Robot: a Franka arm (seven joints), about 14 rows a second.
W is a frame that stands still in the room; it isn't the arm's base.
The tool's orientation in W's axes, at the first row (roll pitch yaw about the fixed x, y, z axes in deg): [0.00 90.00 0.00]
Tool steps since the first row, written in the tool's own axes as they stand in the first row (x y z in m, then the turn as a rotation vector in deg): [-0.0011 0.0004 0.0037 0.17 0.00 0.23]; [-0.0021 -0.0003 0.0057 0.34 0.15 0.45]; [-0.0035 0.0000 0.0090 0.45 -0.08 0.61]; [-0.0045 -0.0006 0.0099 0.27 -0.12 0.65]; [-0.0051 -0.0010 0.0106 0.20 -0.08 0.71]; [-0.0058 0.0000 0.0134 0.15 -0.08 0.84]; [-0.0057 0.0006 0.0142 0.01 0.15 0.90]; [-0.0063 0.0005 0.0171 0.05 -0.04 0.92]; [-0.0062 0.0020 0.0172 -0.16 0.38 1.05]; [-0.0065 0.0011 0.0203 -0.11 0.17 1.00]
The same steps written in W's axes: [0.0037 0.0004 0.0011 0.23 0.00 -0.17]; [0.0057 -0.0003 0.0021 0.45 0.15 -0.34]; [0.0090 0.0000 0.0035 0.61 -0.08 -0.45]; [0.0099 -0.0006 0.0045 0.65 -0.12 -0.27]; [0.0106 -0.0010 0.0051 0.71 -0.08 -0.20]; [0.0134 0.0000 0.0058 0.84 -0.08 -0.15]; [0.0142 0.0006 0.0057 0.90 0.15 -0.01]; [0.0171 0.0005 0.0063 0.92 -0.04 -0.05]; [0.0172 0.0020 0.0062 1.05 0.38 0.16]; [0.0203 0.0011 0.0065 1.00 0.17 0.11]
